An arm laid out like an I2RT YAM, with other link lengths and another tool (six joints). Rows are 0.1 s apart.
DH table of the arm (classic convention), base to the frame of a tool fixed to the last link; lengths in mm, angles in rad. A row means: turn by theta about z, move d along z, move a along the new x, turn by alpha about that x. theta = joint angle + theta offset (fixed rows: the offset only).
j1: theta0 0; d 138.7; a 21.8; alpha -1.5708
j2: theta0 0; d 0; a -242.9; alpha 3.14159
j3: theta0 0.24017; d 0; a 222; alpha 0
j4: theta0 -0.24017; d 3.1; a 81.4; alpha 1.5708
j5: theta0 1.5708; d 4; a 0; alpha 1.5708
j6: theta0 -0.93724; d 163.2; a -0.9; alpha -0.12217
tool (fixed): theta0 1.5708; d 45.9; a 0; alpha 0
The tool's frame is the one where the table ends.
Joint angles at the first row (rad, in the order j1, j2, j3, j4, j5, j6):
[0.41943, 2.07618, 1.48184, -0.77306, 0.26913, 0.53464]
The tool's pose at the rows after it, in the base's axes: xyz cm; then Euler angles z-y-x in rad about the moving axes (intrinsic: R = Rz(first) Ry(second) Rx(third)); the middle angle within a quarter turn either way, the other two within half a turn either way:
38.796, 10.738, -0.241, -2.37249, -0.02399, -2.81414
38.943, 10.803, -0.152, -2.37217, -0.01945, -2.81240
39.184, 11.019, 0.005, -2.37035, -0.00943, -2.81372
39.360, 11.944, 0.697, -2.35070, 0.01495, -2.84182
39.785, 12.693, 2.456, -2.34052, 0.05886, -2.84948
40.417, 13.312, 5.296, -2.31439, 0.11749, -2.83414
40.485, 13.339, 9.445, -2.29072, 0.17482, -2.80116
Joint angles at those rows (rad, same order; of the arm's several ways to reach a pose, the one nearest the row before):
[0.41944, 2.07582, 1.48759, -0.77078, 0.26913, 0.53464]
[0.41943, 2.07581, 1.49063, -0.76887, 0.26913, 0.53425]
[0.41942, 2.07578, 1.49709, -0.76619, 0.26417, 0.53349]
[0.41943, 2.06743, 1.52193, -0.78376, 0.22564, 0.52205]
[0.41944, 2.03194, 1.54365, -0.80205, 0.20047, 0.51786]
[0.41942, 1.97167, 1.56538, -0.81997, 0.18482, 0.49648]
[0.41906, 1.88012, 1.59631, -0.87302, 0.18368, 0.47589]

